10 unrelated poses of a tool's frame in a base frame.
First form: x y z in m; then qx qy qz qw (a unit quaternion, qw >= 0).
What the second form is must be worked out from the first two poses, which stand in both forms.
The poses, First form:
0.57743, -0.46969, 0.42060, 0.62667, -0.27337, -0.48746, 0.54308
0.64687, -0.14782, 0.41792, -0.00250, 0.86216, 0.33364, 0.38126
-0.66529, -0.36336, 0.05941, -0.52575, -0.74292, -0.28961, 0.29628
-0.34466, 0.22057, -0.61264, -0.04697, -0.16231, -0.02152, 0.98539
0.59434, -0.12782, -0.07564, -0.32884, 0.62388, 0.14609, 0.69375
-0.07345, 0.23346, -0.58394, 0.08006, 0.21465, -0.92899, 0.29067
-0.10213, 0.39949, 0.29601, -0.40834, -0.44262, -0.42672, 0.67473
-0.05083, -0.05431, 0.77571, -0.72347, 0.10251, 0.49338, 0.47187
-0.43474, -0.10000, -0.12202, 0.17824, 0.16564, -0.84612, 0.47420
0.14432, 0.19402, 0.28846, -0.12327, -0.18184, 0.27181, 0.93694
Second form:
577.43, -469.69, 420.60, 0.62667, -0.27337, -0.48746, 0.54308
646.87, -147.82, 417.92, -0.00250, 0.86216, 0.33364, 0.38126
-665.29, -363.36, 59.41, -0.52575, -0.74292, -0.28961, 0.29628
-344.66, 220.57, -612.64, -0.04697, -0.16231, -0.02152, 0.98539
594.34, -127.82, -75.64, -0.32884, 0.62388, 0.14609, 0.69375
-73.45, 233.46, -583.94, 0.08006, 0.21465, -0.92899, 0.29067
-102.13, 399.49, 296.01, -0.40834, -0.44262, -0.42672, 0.67473
-50.83, -54.31, 775.71, -0.72347, 0.10251, 0.49338, 0.47187
-434.74, -100.00, -122.02, 0.17824, 0.16564, -0.84612, 0.47420
144.32, 194.02, 288.46, -0.12327, -0.18184, 0.27181, 0.93694

